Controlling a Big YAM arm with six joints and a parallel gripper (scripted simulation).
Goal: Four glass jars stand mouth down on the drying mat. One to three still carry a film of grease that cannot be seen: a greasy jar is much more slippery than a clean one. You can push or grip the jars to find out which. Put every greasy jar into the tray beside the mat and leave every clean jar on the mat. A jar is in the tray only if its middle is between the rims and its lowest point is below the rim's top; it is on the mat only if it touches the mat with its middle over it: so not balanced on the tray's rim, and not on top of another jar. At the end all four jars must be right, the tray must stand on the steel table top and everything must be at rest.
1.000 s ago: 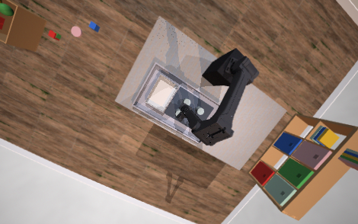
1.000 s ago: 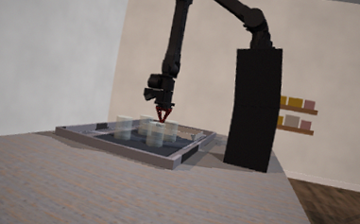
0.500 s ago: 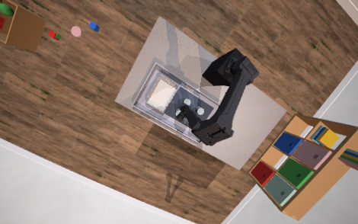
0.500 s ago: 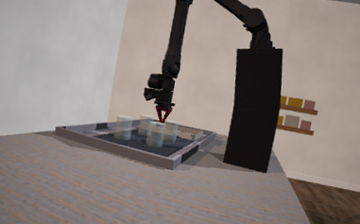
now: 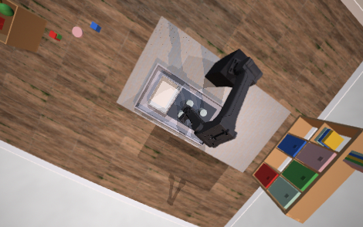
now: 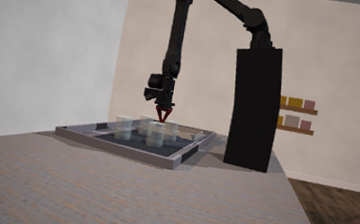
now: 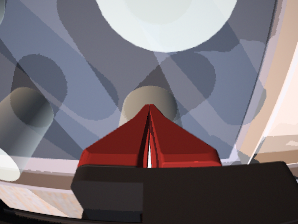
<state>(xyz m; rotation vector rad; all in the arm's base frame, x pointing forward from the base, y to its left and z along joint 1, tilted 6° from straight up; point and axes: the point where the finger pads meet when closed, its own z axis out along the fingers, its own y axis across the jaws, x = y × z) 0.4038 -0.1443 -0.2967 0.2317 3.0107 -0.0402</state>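
Now: the dark drying mat 8 cm to the left of my hand, 8 cm below it and 3 cm ahead of it. The rest, counted from my hand: pale tray 24 cm to the right, 7 cm below, 2 cm behind.
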